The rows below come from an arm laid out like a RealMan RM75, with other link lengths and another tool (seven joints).
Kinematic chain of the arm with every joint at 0, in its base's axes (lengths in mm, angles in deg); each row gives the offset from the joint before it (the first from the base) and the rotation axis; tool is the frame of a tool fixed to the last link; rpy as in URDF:
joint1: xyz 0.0 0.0 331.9 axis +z
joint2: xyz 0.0 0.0 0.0 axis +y
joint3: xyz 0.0 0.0 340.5 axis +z
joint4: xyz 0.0 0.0 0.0 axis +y
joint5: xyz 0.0 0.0 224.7 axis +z
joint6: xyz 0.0 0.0 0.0 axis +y
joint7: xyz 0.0 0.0 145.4 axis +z
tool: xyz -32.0 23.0 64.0 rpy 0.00 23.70 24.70
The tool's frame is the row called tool.
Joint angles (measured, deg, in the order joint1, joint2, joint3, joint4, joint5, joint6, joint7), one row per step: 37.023 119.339 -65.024 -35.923 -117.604 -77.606 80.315; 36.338 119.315 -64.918 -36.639 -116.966 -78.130 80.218; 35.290 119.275 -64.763 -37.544 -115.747 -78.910 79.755; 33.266 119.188 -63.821 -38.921 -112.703 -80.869 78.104; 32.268 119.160 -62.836 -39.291 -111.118 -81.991 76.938; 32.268 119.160 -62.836 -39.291 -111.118 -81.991 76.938; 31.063 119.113 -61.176 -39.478 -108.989 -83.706 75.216
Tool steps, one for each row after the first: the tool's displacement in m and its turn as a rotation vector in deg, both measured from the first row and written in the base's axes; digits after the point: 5 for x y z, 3 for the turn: 0.00013 -0.00158 0.00291 0.276 0.757 -0.105; 0.00018 -0.00436 0.00726 0.742 2.099 -0.122; -0.00134 -0.00993 0.01803 1.969 5.719 0.070; -0.00168 -0.01261 0.02446 2.843 7.862 0.110; -0.00168 -0.01261 0.02446 2.843 7.862 0.110; -0.00220 -0.01608 0.03397 4.116 10.952 0.189
